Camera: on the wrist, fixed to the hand. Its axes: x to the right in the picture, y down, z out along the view.
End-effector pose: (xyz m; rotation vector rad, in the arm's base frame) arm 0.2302 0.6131 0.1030 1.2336 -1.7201 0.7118
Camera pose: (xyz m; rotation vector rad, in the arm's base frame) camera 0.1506 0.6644 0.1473 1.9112 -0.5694 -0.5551
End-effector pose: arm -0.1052 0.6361 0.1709 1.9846 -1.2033 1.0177
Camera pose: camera -0.1936 0.6148 0.2225 2.0003 0.2508 -0.1381
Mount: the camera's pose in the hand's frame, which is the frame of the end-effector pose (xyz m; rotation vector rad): 0.0269 0.0940 -0.0370 -0.2932 -0.2043 -1.5044
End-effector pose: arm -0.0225 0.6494 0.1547 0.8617 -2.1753 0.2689
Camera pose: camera -0.0756 0.7227 0.2069 2.0597 -1.1355 -0.8682
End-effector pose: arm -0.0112 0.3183 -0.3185 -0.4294 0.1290 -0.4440
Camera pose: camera 0.0415 0.3692 -0.3930 -0.8194 -0.3778 -1.8645
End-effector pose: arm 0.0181 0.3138 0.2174 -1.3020 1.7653 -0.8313
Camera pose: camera -0.0618 0.3147 0.1500 -2.7961 0.4757 -1.0893
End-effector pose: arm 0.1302 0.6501 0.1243 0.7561 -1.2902 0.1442
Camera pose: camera 0.1216 0.7343 0.1857 1.3048 -0.6183 -1.3182
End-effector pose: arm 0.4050 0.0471 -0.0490 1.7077 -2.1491 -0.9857
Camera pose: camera 0.3445 0.0179 0.0311 -2.5103 0.2736 1.3513
